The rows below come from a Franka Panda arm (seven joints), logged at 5 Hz.
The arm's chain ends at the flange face. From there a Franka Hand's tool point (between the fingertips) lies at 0.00 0.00 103.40 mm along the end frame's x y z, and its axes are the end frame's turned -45 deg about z.
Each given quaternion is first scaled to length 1.
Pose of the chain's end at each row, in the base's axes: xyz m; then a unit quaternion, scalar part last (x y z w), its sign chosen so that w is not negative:
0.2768, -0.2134, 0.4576, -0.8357, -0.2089, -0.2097, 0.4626
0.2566, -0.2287, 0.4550, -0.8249, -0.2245, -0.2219, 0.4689
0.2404, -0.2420, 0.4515, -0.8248, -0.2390, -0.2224, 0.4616
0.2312, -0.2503, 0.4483, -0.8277, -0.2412, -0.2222, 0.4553
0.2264, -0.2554, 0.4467, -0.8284, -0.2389, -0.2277, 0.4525
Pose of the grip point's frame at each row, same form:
0.2931, -0.1244, 0.4075, -0.6921, -0.5128, -0.3708, 0.3471
0.2727, -0.1384, 0.4073, -0.6762, -0.5231, -0.3845, 0.3483
0.2555, -0.1523, 0.4024, -0.6706, -0.5365, -0.3821, 0.3414
0.2465, -0.1613, 0.3980, -0.6724, -0.5396, -0.3795, 0.3356
0.2431, -0.1666, 0.3964, -0.6739, -0.5378, -0.3835, 0.3309

